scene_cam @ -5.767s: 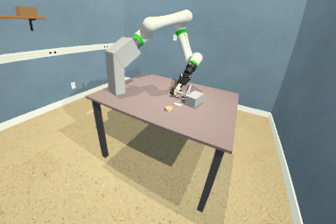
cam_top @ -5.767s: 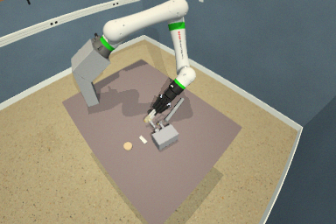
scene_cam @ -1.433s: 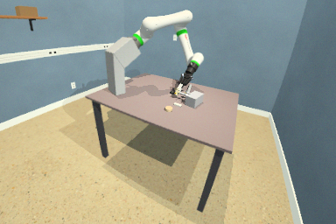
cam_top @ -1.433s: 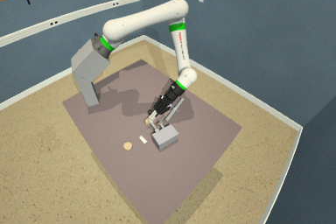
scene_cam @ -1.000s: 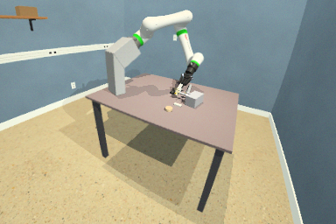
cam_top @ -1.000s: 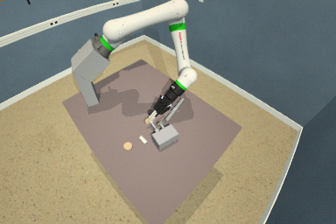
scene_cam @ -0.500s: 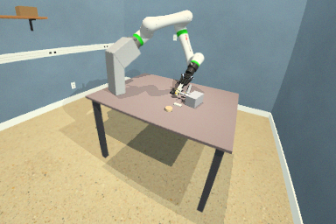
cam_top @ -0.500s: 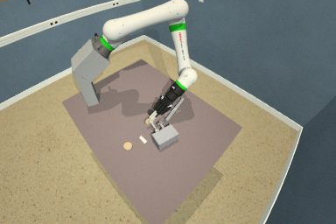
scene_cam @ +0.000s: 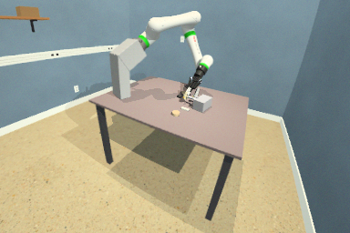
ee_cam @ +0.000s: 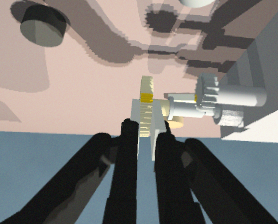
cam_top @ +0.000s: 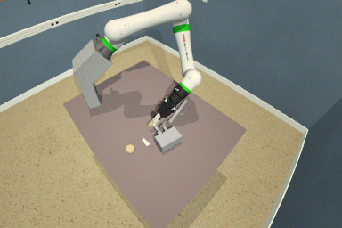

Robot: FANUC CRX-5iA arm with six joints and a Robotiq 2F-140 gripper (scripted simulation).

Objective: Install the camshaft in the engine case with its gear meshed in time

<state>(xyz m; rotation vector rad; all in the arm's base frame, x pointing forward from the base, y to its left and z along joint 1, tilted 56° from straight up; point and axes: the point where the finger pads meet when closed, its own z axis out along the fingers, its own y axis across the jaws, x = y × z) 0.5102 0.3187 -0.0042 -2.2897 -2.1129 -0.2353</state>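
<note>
My gripper is now 5 cm short of the grey crank gear, 3 cm above it and 1 cm to the right of it. The rest, counted from my hand: grey bar: 19 cm to the left, 8 cm below, 3 cm behind; small black disc: 10 cm behind, 9 cm below, 2 cm to the left; white block: 14 cm to the right, 9 cm below, 8 cm ahead.
</note>
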